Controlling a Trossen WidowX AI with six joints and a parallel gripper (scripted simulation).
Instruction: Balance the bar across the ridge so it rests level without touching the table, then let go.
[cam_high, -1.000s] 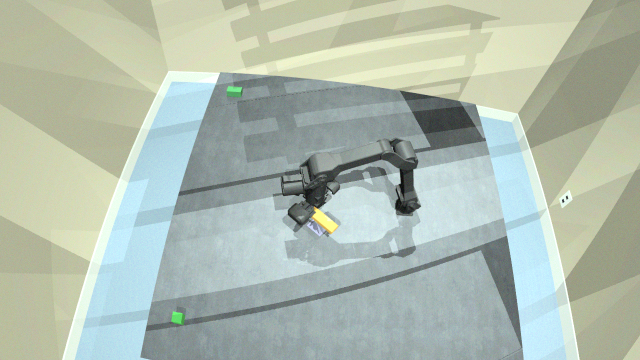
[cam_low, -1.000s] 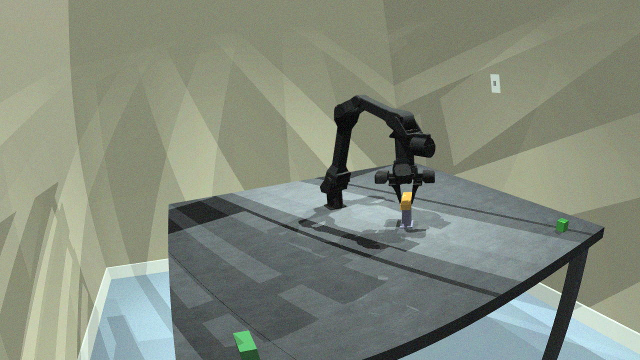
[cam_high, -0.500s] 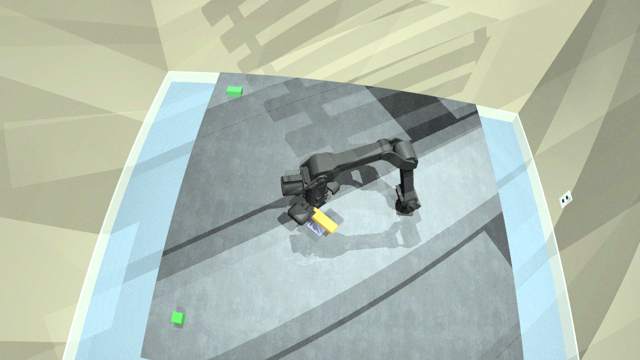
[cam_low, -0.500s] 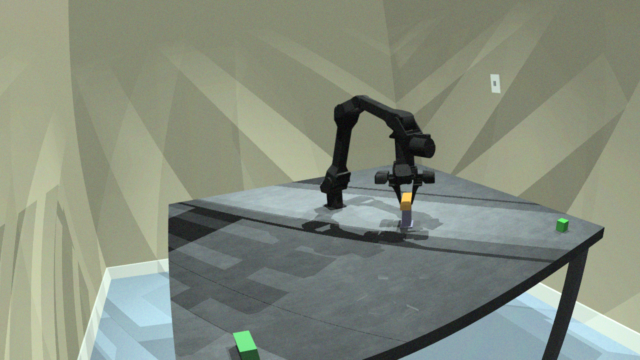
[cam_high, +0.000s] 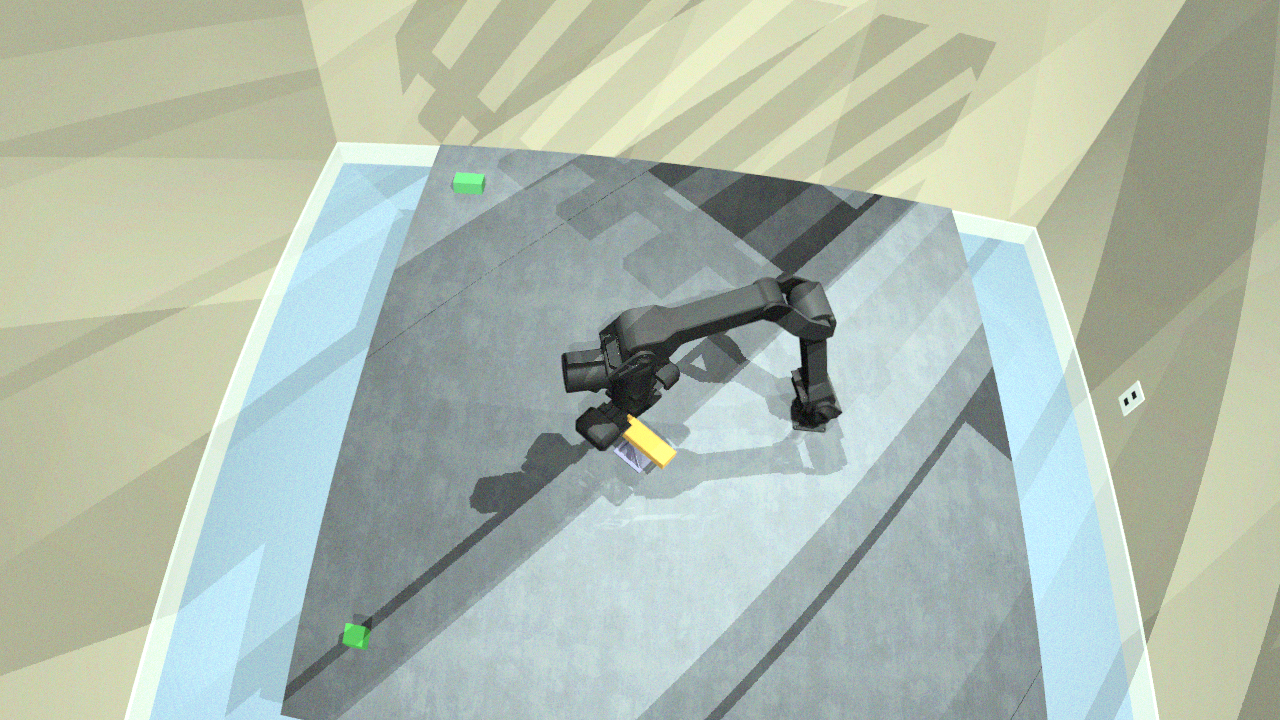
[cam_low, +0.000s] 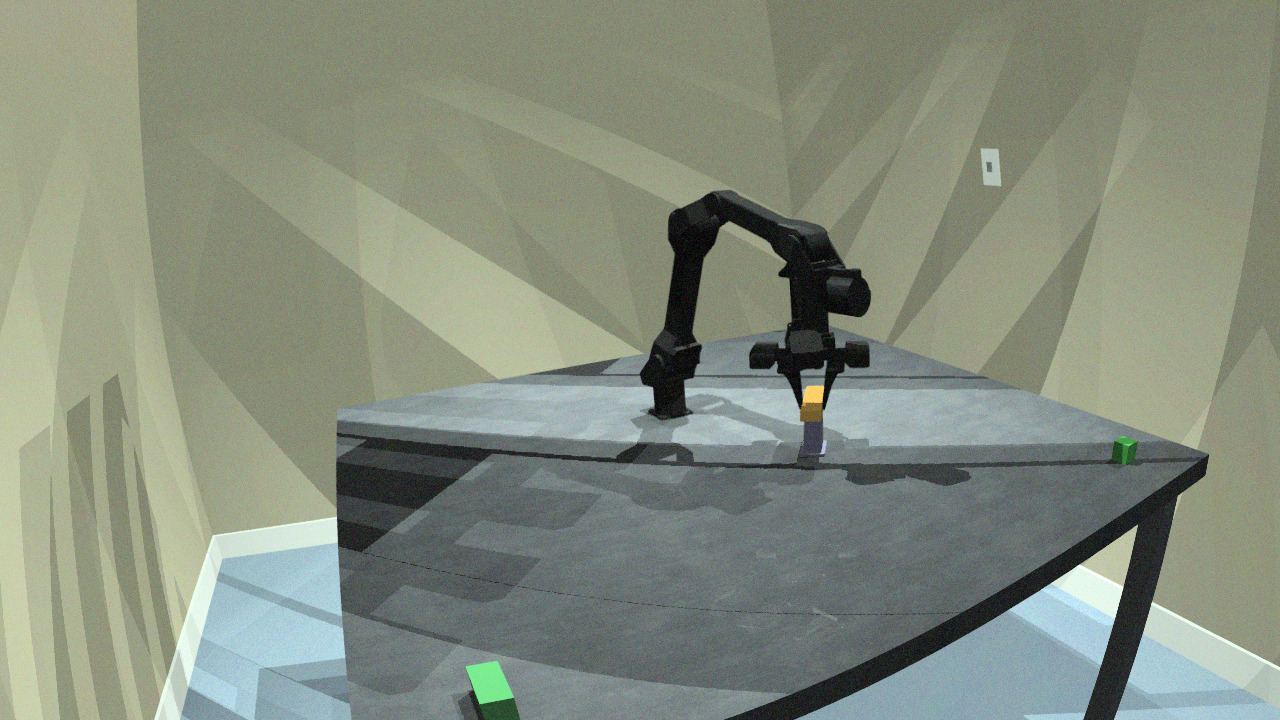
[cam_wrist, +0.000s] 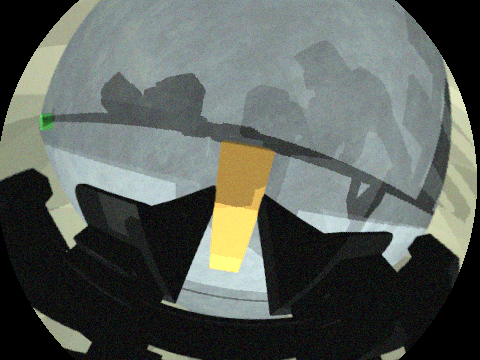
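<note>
The bar is 2 cm behind my gripper tip and 2 cm to the left of it.
</note>
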